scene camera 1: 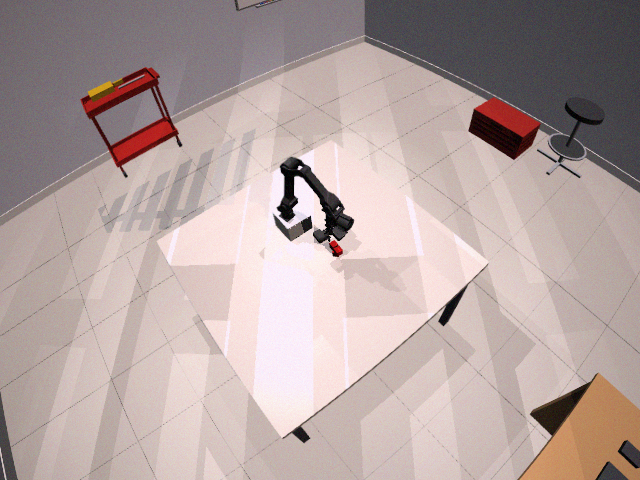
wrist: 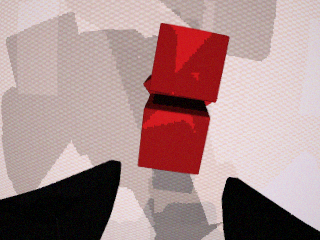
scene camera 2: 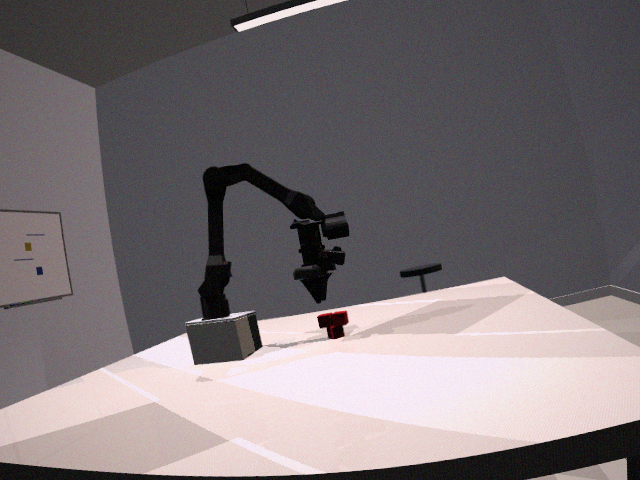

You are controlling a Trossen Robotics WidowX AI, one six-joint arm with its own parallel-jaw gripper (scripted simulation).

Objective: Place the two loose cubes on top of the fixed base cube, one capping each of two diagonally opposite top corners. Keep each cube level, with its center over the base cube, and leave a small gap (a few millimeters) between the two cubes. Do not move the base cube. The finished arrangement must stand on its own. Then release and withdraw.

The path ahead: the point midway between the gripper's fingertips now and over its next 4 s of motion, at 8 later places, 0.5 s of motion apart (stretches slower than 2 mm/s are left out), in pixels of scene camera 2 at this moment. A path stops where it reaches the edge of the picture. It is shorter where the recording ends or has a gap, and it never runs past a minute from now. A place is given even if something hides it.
The gripper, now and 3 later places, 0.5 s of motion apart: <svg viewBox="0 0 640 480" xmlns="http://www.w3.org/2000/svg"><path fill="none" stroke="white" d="M321 301L321 296L319 294L319 290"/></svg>
